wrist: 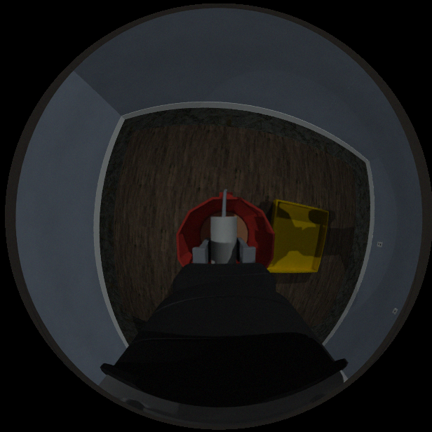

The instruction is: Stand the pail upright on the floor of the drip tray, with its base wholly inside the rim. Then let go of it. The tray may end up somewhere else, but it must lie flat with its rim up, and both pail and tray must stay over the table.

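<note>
The red pail is seen from above with its open mouth up, and it looks upright. Its handle has a pale grey cylindrical grip that stands over the mouth. My gripper is shut on this grip, one finger on each side, and the pail hangs from it a little above the table. The yellow drip tray lies flat with its rim up, just right of the pail in the view. The pail's right side meets or overlaps the tray's left rim in the picture. The pail's near side is hidden behind the gripper body.
The brown wooden table top lies under both, with a dark stone-like band around it. A pale edge line and grey-blue surfaces surround that band. Dark shadows fall across the tray and to its right. The black gripper body covers the lower middle of the view.
</note>
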